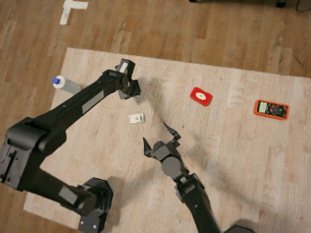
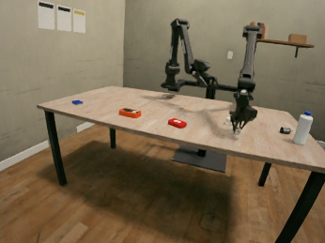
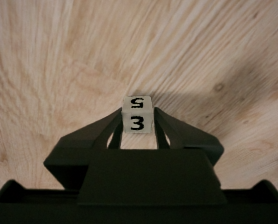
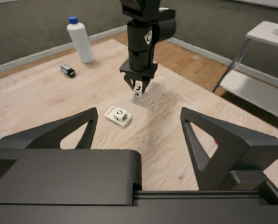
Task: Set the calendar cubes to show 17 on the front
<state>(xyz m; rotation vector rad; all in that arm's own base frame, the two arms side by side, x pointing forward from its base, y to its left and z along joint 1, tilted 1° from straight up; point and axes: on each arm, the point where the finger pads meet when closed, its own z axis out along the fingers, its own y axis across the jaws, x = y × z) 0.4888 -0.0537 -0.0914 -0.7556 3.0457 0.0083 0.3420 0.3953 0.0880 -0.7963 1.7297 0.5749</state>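
My left hand is 12 cm past the white tray, 4 cm to the left of it and 1 cm above it. Round my left hand: blue item (110 cm to the right, 6 cm ahead, 1 cm below); red flat object (31 cm to the right, 4 cm ahead).
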